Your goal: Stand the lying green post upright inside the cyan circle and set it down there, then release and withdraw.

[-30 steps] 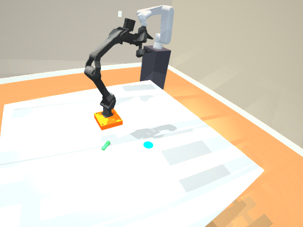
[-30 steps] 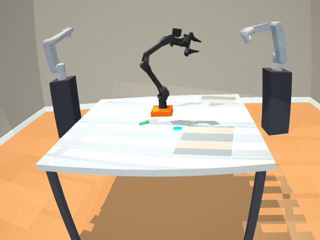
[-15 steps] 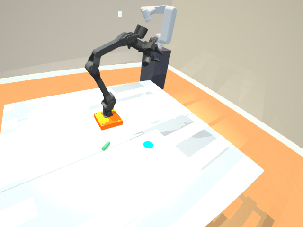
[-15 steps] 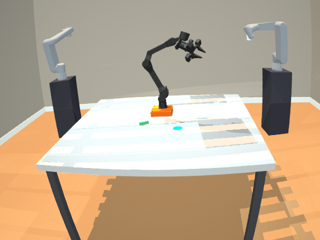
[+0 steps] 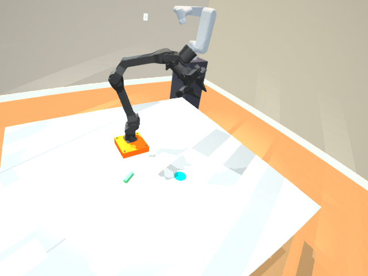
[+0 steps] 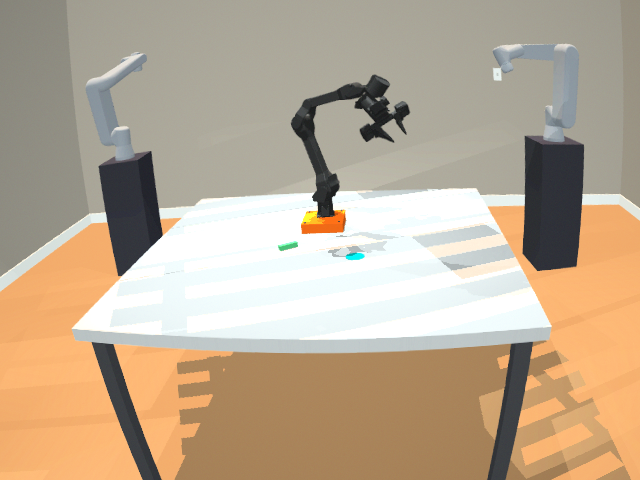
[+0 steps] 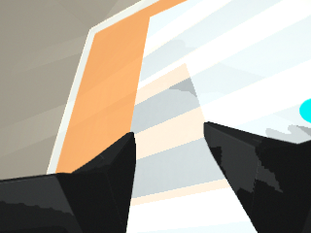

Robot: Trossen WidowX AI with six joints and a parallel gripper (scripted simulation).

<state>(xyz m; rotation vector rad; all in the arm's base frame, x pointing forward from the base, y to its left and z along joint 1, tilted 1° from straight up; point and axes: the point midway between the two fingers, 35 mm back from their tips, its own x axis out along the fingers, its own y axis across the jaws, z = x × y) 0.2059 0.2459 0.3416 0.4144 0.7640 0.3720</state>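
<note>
Now: the green post 10 mm behind my gripper tip, 390 mm to the right of it and 350 mm below it. Round my gripper tip: cyan circle (110 mm ahead, 170 mm to the right, 350 mm below).
</note>
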